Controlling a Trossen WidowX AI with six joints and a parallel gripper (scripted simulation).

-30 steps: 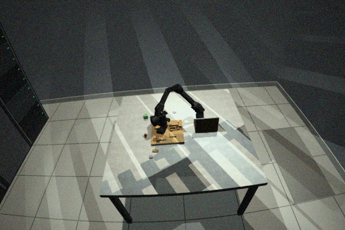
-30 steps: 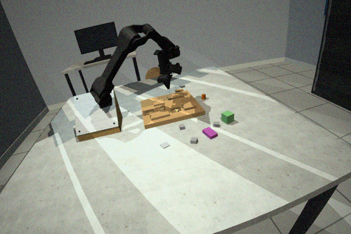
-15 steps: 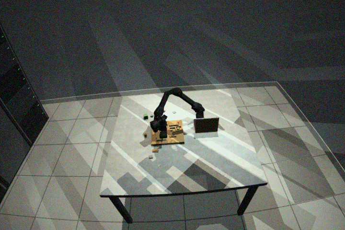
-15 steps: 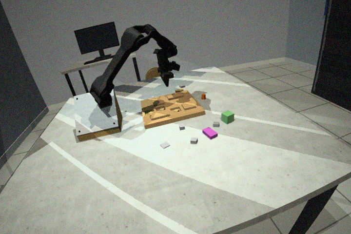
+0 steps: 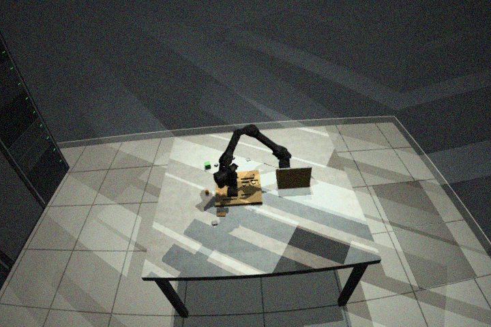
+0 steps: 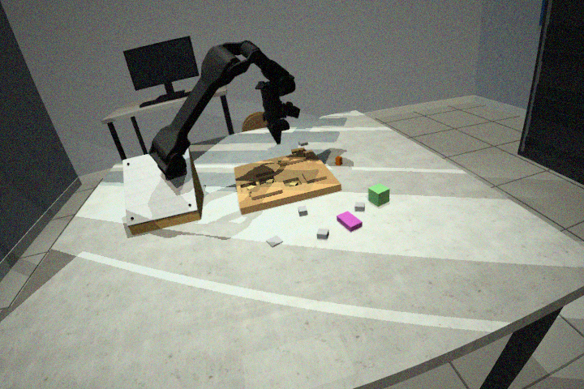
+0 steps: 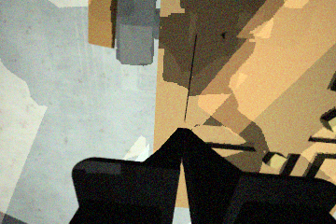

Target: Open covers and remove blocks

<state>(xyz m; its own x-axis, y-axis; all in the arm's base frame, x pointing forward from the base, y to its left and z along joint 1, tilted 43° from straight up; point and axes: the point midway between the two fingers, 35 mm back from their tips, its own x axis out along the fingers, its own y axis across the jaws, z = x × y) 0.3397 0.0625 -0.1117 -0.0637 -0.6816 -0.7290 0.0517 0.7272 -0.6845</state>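
Right now the tan puzzle board is 30 mm behind my gripper tip, 120 mm to the right of it and 60 mm below it. From my gripper tip the other things lie so: brown block: 90 mm ahead, 90 mm to the left, 80 mm below; orange cylinder: 180 mm ahead, 110 mm to the right, 70 mm below; grey block: 130 mm ahead, 150 mm to the left, 80 mm below.
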